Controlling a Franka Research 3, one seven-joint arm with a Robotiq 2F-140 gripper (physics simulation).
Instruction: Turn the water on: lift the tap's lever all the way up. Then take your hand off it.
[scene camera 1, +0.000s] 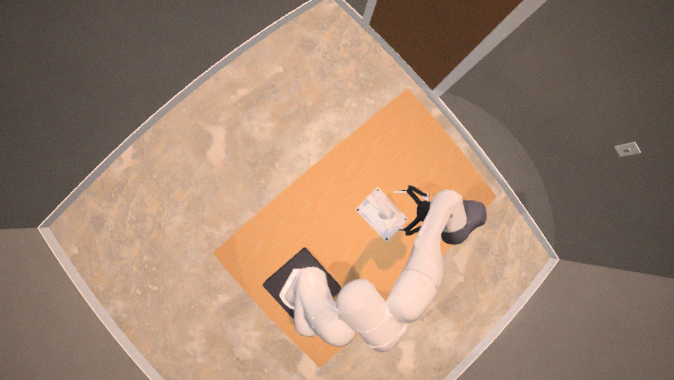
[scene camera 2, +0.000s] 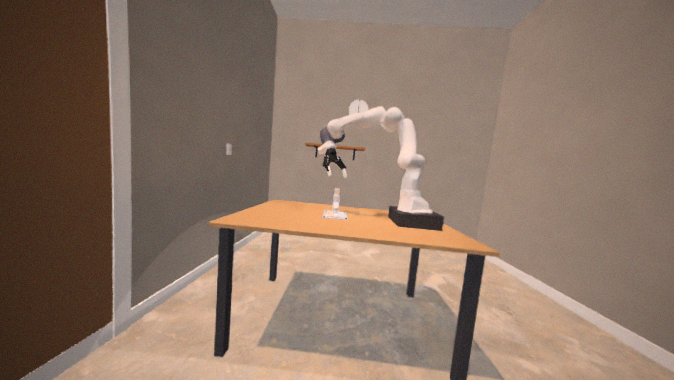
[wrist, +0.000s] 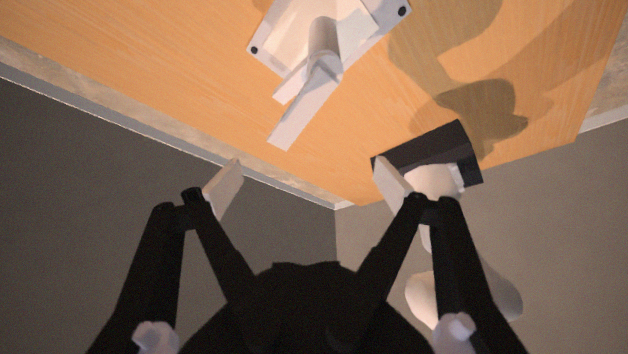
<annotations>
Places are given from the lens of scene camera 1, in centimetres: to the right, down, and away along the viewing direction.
white tap (scene camera 1: 372, 210): 18, 10, 140
</annotations>
